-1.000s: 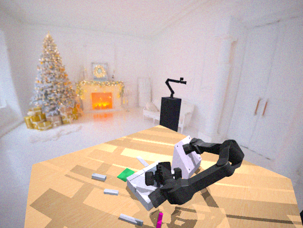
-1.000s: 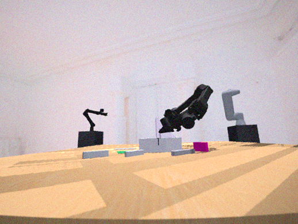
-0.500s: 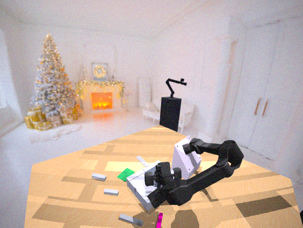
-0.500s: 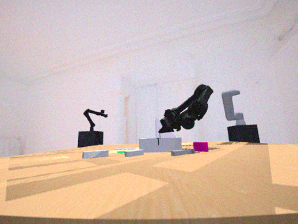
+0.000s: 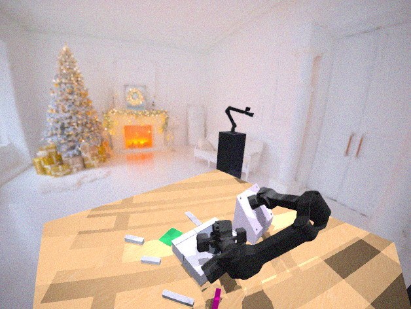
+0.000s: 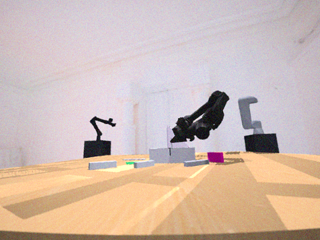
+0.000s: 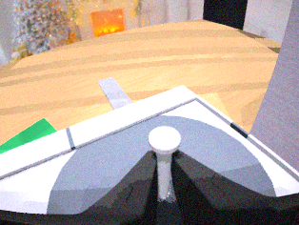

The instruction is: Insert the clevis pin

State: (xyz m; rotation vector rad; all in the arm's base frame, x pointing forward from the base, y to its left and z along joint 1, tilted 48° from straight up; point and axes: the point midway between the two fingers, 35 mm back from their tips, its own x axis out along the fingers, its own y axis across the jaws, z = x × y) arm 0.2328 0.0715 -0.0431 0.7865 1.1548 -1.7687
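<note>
Right now my gripper tip is 10 mm above the steel clevis pin. The rest, counted from my gripper tip: steel tray 50 mm below, 30 mm ahead; then green flat piece 160 mm to the right, 130 mm ahead, 90 mm below; then grey aluminium disc 30 mm below.
</note>
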